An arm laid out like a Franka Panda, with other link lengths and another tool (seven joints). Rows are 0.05 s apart.
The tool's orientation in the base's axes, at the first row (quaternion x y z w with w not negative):
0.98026, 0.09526, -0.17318, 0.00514
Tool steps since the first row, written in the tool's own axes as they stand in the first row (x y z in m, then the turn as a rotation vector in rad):
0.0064, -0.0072, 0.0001, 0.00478, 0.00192, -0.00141
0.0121, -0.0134, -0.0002, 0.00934, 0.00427, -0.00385
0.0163, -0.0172, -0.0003, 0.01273, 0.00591, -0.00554
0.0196, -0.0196, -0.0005, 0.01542, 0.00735, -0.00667
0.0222, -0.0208, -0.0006, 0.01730, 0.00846, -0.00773
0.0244, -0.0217, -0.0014, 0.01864, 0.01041, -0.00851
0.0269, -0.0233, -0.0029, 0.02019, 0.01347, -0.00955
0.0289, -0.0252, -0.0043, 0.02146, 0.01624, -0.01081
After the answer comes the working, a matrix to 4 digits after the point.
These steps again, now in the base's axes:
0.0045, 0.0082, -0.0021, 0.00525, -0.00094, -0.00035
0.0087, 0.0154, -0.0036, 0.01072, -0.00230, 0.00034
0.0119, 0.0199, -0.0049, 0.01473, -0.00321, 0.00074
0.0145, 0.0229, -0.0058, 0.01786, -0.00408, 0.00085
0.0167, 0.0246, -0.0065, 0.02016, -0.00477, 0.00118
0.0189, 0.0259, -0.0065, 0.02203, -0.00641, 0.00141
0.0214, 0.0280, -0.0059, 0.02439, -0.00908, 0.00179
0.0233, 0.0303, -0.0052, 0.02650, -0.01151, 0.00248

The tool's axes in the first row as the columns of a matrix, in the base's axes (rounded; the answer above uses it unrounded):
0.9219, 0.1885, -0.3385
0.1850, -0.9818, -0.0431
-0.3405, -0.0229, -0.9400

